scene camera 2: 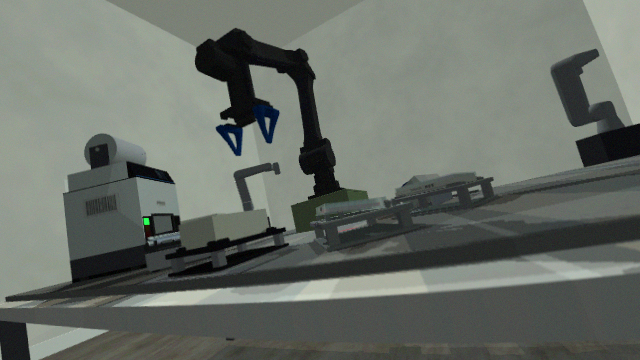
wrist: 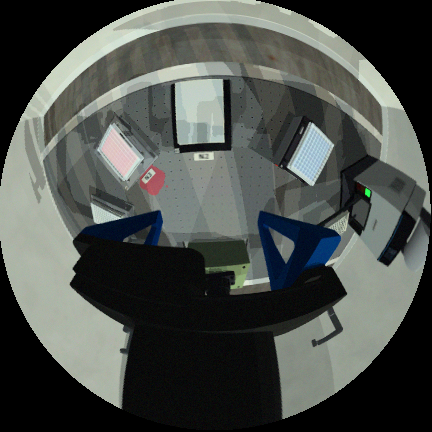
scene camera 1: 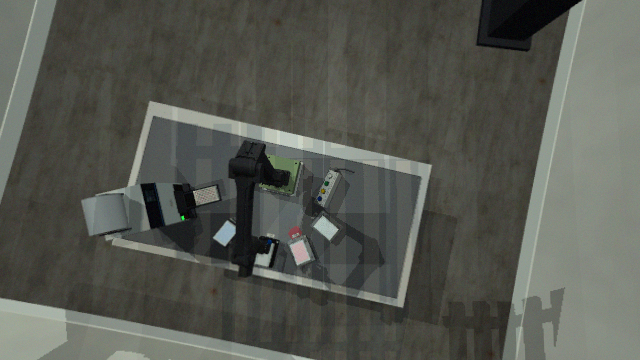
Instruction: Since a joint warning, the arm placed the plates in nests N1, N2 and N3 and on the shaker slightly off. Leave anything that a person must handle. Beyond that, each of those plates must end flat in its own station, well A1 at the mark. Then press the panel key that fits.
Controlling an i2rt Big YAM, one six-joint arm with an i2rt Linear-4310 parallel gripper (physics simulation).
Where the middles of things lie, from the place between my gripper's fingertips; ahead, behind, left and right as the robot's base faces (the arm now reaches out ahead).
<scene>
Right now the white plate in black frame [scene camera 2: 196, 234] is 12 cm ahead of my hand and 16 cm below it. Round my hand: pale blue plate [wrist: 313, 148] (3 cm ahead, 24 cm to the right, 15 cm below).
</scene>
